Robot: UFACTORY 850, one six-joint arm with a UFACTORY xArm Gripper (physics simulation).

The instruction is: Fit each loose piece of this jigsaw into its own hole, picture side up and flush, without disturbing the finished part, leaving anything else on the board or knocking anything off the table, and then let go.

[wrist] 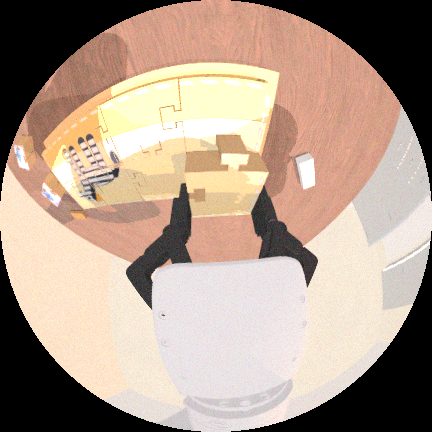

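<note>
My gripper [221,192] is shut on a thick pale yellow jigsaw piece [232,186], with a fingertip at its left and right sides. The piece is held picture side up, with a tab on its far side and a notch in its left side. It is over the near right corner of the jigsaw board [271,102]; its brown side wall shows, so its top stands above the board's surface. The piece hides the board under it, including any hole. The finished part [140,112] shows pale yellow pieces and a striped zebra figure [92,167] at the left.
Two small blocks with picture faces [23,152] [51,193] lie left of the board. A small orange block [78,215] lies near its front left corner. A white block [306,171] lies on the wooden table [330,100] to the right. The table's near edge curves below the board.
</note>
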